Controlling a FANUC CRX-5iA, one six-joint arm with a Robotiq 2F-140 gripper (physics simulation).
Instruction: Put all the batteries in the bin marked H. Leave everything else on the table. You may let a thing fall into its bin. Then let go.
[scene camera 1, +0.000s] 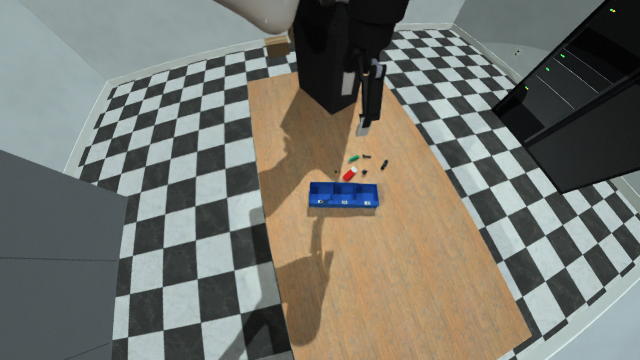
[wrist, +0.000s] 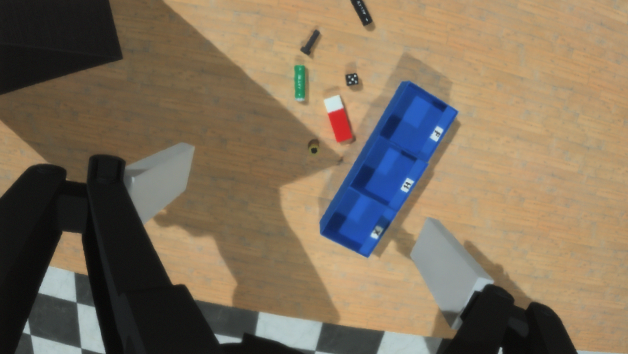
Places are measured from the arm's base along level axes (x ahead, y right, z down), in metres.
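Pixels of known places: gripper, fingertip midpoint: (scene camera 1: 353, 112) (wrist: 307, 203).
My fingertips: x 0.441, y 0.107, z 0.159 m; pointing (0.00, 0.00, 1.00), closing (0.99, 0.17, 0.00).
Observation:
Ahead of a thing's pixels: the offset from my fingertips to its top centre. Level surfaces: height alone.
A green battery @[dx -0.026, dy -0.069, dz +0.295 m] (scene camera 1: 354, 158) (wrist: 299, 83) lies on the table, next to a dark bolt. A black battery @[dx +0.042, dy -0.185, dz +0.295 m] (scene camera 1: 384, 164) (wrist: 362, 12) lies apart from it; the top edge of the wrist view cuts it off. The blue bin block @[dx +0.115, dy +0.038, dz +0.263 m] (scene camera 1: 343, 195) (wrist: 390, 170) has three compartments marked F, H and X; the H bin is the middle one, and no battery shows in it. My gripper (scene camera 1: 363, 131) (wrist: 307, 203) is open and empty, high above the table, toward the robot's base side from the batteries.
Near the batteries lie a dark bolt @[dx -0.018, dy -0.129, dz +0.296 m] (scene camera 1: 366, 156) (wrist: 310, 42), a black die @[dx +0.046, dy -0.085, dz +0.293 m] (scene camera 1: 364, 172) (wrist: 352, 79), a red and white eraser @[dx +0.035, dy -0.027, dz +0.297 m] (scene camera 1: 350, 174) (wrist: 339, 122) and a small brass-coloured piece @[dx +0.007, dy +0.025, dz +0.301 m] (scene camera 1: 336, 171) (wrist: 313, 147). The black robot pedestal (scene camera 1: 320, 60) (wrist: 55, 45) stands on the table @[dz +0.310 m] (scene camera 1: 400, 280).

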